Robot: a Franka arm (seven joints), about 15 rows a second.
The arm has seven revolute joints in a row. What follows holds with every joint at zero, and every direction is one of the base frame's. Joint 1 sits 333 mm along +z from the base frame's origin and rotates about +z. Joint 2 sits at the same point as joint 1 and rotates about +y. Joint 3 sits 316 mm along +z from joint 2 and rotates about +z. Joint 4 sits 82.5 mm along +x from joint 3 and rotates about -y. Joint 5 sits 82.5 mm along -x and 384 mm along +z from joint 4 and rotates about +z. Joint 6 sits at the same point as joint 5 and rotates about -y. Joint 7 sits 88 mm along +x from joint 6 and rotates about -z. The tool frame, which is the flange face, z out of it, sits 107 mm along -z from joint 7; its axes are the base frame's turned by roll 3.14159, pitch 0 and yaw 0 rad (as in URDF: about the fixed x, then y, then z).
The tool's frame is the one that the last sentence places.
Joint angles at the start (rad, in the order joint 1, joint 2, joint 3, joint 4, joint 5, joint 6, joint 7): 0.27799, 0.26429, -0.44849, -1.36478, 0.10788, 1.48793, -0.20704
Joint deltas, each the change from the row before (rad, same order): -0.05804, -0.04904, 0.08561, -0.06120, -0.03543, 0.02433, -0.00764; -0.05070, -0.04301, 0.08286, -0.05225, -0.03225, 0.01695, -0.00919; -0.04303, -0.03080, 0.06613, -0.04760, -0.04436, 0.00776, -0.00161; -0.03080, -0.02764, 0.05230, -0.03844, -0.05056, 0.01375, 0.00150; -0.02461, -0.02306, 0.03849, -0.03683, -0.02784, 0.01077, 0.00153; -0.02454, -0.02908, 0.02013, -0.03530, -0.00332, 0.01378, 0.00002
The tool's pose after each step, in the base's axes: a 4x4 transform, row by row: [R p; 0 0 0 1], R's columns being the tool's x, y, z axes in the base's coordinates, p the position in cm. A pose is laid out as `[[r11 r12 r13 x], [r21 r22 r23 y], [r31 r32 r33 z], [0 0 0 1]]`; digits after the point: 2 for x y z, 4 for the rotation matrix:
[[0.9907 0.0738 -0.1143 60.53], [0.0758 -0.9970 0.0125 -5.60], [-0.1130 -0.0210 -0.9934 56.92], [0 0 0 1]]
[[0.9871 0.1124 -0.1144 59.59], [0.1137 -0.9935 0.0053 -4.82], [-0.1131 -0.0183 -0.9934 56.86], [0 0 0 1]]
[[0.9820 0.1380 -0.1292 58.74], [0.1362 -0.9904 -0.0229 -4.39], [-0.1311 0.0049 -0.9914 56.36], [0 0 0 1]]
[[0.9782 0.1622 -0.1299 58.05], [0.1549 -0.9858 -0.0645 -3.96], [-0.1385 0.0429 -0.9894 56.23], [0 0 0 1]]
[[0.9750 0.1778 -0.1336 57.41], [0.1673 -0.9821 -0.0867 -3.61], [-0.1466 0.0621 -0.9872 55.91], [0 0 0 1]]
[[0.9765 0.1743 -0.1267 56.60], [0.1644 -0.9827 -0.0850 -3.97], [-0.1393 0.0622 -0.9883 56.01], [0 0 0 1]]

